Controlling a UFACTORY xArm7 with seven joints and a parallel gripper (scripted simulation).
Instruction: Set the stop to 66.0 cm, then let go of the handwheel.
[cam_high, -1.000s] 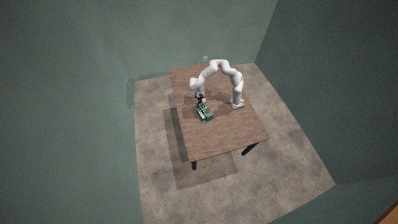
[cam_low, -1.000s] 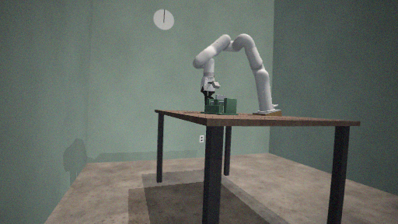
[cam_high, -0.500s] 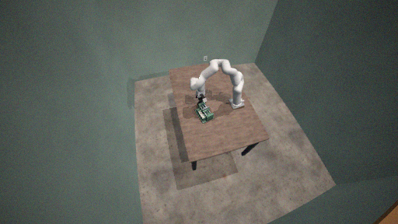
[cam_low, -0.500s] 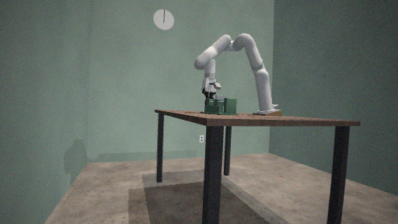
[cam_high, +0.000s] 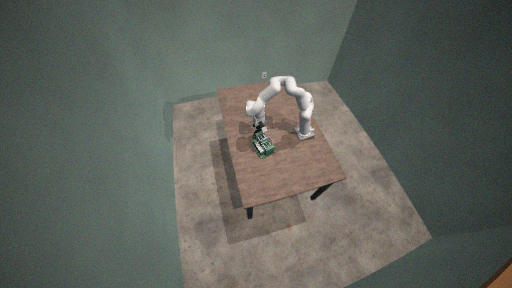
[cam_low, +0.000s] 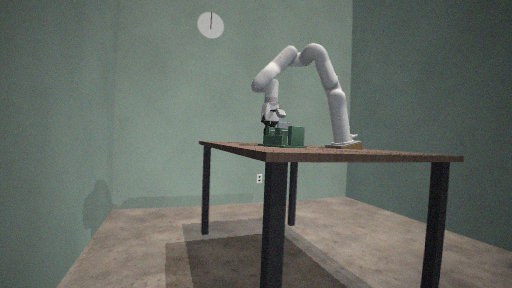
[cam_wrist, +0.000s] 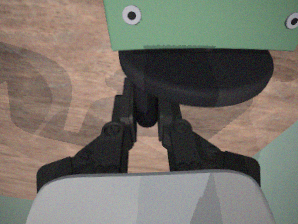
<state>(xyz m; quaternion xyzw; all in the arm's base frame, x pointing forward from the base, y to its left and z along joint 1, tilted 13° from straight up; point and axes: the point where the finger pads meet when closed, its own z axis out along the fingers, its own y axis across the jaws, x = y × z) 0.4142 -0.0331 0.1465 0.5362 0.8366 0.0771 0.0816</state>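
Right now the black handwheel is 2 cm to the left of my hand. From my hand the other things lie so: green stop fixture (16 cm to the left, 3 cm behind, 1 cm above).
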